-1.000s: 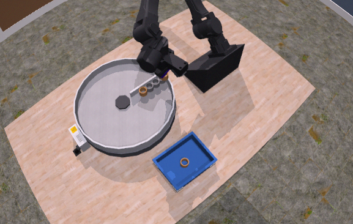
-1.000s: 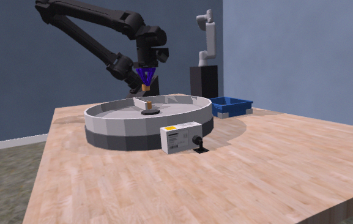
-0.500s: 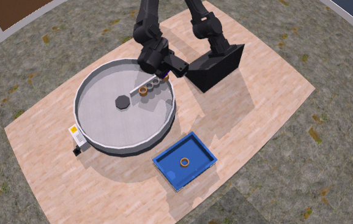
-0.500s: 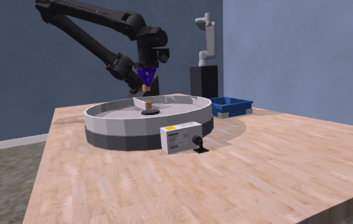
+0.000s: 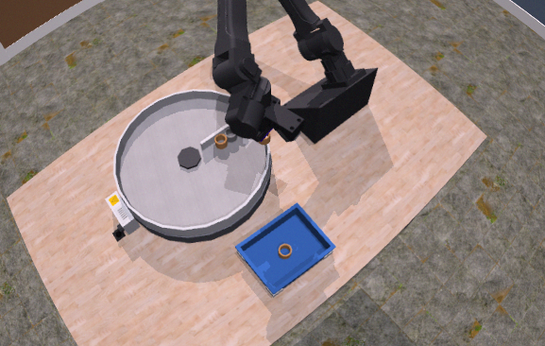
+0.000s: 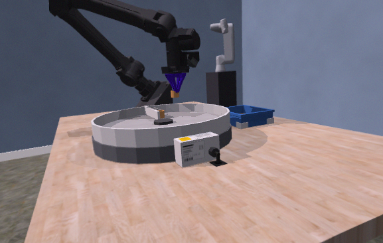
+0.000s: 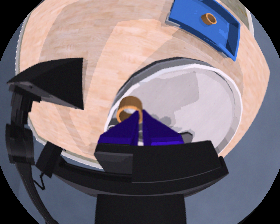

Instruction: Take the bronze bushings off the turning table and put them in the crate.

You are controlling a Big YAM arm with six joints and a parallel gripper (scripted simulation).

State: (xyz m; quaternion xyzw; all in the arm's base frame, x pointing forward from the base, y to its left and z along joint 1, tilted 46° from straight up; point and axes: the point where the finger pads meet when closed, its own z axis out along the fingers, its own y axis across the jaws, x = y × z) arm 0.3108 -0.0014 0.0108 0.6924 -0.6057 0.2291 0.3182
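My gripper is now 220 mm to the right of the blue crate, 120 mm short of it and 120 mm above it. Also, from my hand: grey turning table (140 mm ahead, 120 mm to the right, 90 mm below).
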